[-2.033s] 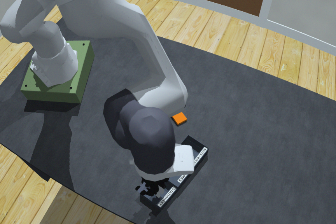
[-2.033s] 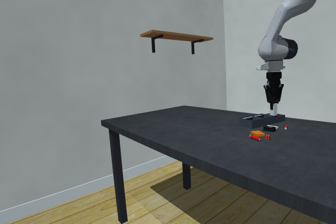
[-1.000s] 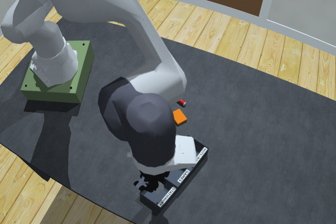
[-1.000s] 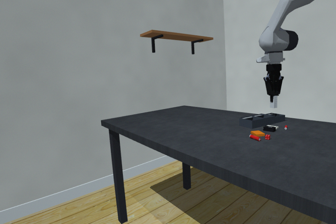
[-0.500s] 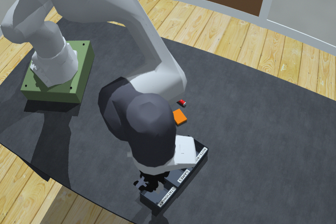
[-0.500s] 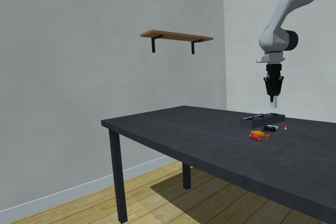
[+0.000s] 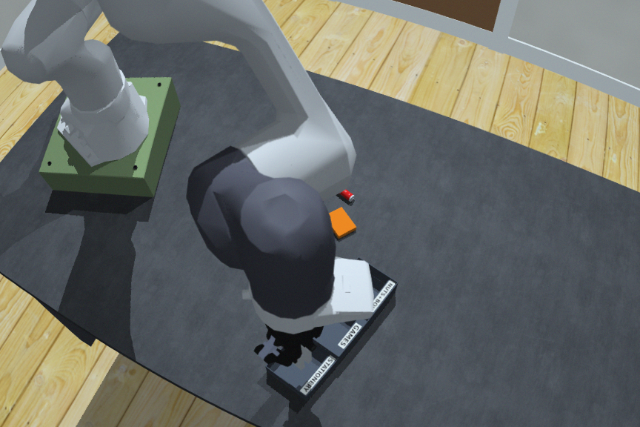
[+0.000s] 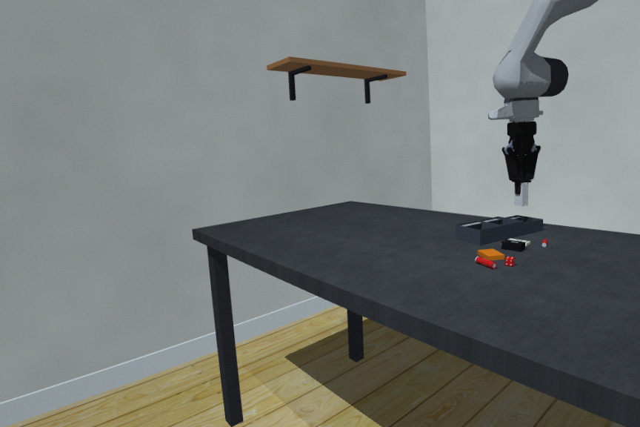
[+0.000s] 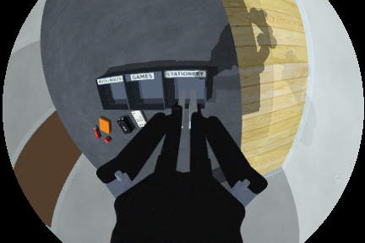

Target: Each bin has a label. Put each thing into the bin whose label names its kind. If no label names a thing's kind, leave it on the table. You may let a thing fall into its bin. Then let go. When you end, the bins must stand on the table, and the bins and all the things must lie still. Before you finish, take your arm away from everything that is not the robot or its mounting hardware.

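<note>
My gripper is now 9 cm to the right of the bin tray, 8 cm above it and 1 cm short of it. Also, from my hand: black 9V battery (20 cm to the left, 9 cm below, 8 cm behind); orange block (28 cm to the left, 10 cm below, 8 cm behind); white domino (14 cm to the left, 10 cm below, 7 cm behind).
</note>
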